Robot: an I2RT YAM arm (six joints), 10 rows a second.
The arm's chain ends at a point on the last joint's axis. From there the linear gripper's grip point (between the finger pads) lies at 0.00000 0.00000 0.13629 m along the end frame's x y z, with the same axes.
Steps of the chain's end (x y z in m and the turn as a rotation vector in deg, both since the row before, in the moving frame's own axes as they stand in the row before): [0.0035 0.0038 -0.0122 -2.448 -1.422 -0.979]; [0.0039 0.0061 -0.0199 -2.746 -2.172 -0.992]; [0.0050 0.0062 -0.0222 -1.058 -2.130 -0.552]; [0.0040 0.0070 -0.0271 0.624 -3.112 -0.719]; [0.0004 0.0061 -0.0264 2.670 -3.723 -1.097]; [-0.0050 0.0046 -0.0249 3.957 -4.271 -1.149]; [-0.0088 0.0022 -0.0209 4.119 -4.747 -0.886]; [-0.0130 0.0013 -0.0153 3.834 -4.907 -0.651]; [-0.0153 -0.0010 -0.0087 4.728 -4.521 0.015]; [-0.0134 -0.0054 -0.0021 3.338 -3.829 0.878]
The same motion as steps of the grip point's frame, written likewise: [0.0002 0.0096 -0.0124 -2.448 -1.422 -0.979]; [-0.0012 0.0127 -0.0202 -2.746 -2.172 -0.992]; [-0.0001 0.0087 -0.0223 -1.058 -2.130 -0.552]; [-0.0034 0.0056 -0.0273 0.624 -3.112 -0.719]; [-0.0085 -0.0002 -0.0268 2.670 -3.723 -1.097]; [-0.0152 -0.0047 -0.0256 3.957 -4.271 -1.149]; [-0.0201 -0.0075 -0.0217 4.119 -4.747 -0.886]; [-0.0247 -0.0077 -0.0161 3.834 -4.907 -0.651]; [-0.0260 -0.0122 -0.0096 4.728 -4.521 0.015]; [-0.0224 -0.0134 -0.0026 3.338 -3.829 0.878]
